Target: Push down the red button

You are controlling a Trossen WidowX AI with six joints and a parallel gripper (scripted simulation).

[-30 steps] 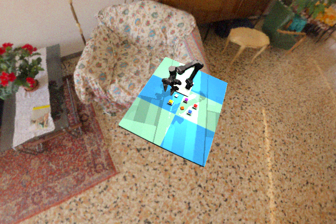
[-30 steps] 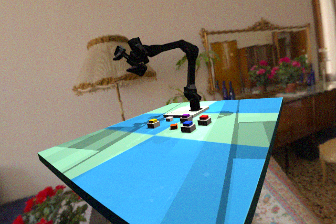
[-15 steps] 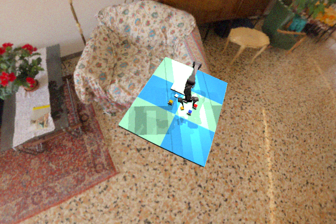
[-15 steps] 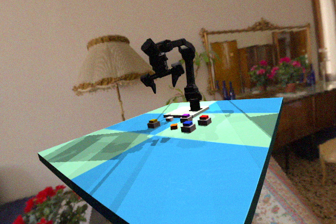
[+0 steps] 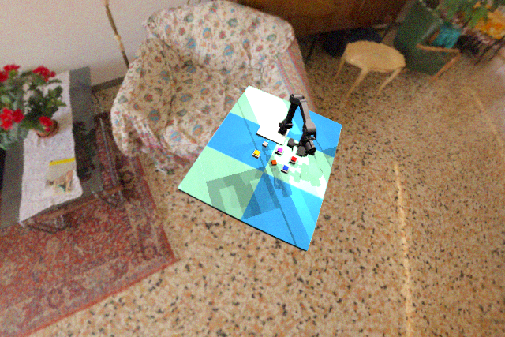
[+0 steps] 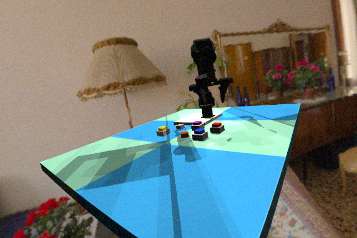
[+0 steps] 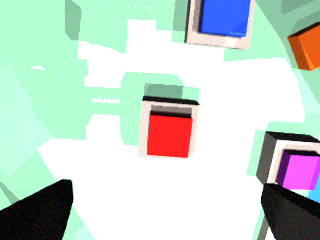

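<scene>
Right now my gripper tip is 9 cm above the red button and 1 cm past it. Also, from my gripper tip: orange block 12 cm to the right, 12 cm below, 9 cm ahead; then blue button 9 cm below, 9 cm ahead, 3 cm to the right; then purple button 12 cm to the right, 9 cm below, 2 cm behind.
</scene>
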